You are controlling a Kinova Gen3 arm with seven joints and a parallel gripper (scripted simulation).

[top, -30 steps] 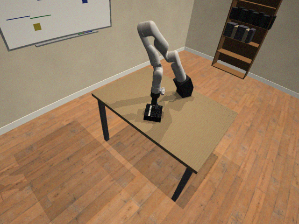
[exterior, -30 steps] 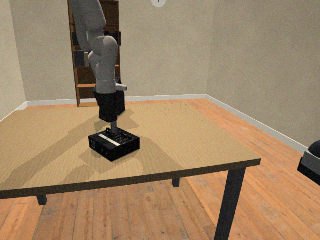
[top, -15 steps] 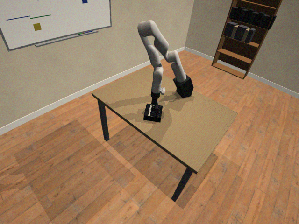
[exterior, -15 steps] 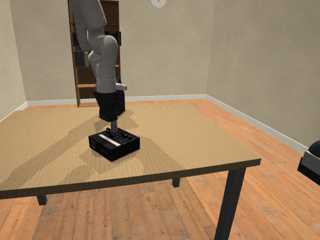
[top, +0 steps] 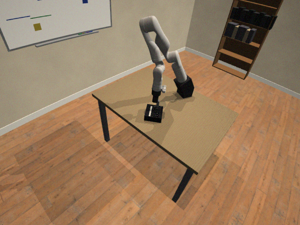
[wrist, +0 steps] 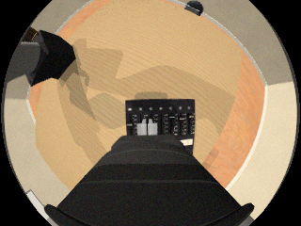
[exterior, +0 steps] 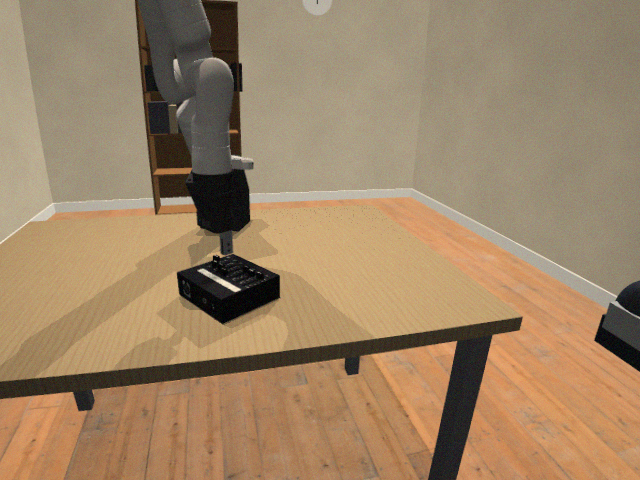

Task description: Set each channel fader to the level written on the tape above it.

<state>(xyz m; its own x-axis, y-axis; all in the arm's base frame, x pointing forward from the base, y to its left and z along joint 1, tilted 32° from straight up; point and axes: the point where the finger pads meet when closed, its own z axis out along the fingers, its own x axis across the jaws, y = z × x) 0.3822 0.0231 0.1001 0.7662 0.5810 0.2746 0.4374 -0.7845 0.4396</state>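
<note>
Now: the fader 3 cm to the right of my hand and 4 cm below it.
</note>
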